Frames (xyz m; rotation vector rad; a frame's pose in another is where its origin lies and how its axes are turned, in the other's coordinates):
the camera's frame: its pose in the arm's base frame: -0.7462 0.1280 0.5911 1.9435 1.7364 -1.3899
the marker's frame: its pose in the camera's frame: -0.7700 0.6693 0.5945 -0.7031 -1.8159 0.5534
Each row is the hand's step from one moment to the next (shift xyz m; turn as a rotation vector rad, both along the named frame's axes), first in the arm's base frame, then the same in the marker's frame.
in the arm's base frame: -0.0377 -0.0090 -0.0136 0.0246 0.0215 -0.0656
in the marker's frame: 0.0030 -0.0369 -0.0177 0.0198 0.0367 -0.0603
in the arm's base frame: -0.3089 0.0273 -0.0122 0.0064 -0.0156 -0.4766
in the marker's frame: -0.1062 -0.2744 -0.0988 0.2377 0.0435 -0.4111
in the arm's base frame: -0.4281 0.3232 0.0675 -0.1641 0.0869 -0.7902
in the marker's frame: -0.4251 -0.2824 -0.1785 0.2496 -0.0476 -0.7709
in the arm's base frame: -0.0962 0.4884 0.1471 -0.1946 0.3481 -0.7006
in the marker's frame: -0.5046 0.0784 -0.0930 -0.0194 0.0127 -0.8058
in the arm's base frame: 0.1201 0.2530 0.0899 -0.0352 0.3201 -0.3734
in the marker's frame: -0.2188 0.1965 0.0062 -0.1030 0.1199 -0.4671
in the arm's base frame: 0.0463 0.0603 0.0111 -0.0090 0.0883 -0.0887
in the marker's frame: -0.0422 0.0641 -0.0032 -0.0349 0.0324 -0.1161
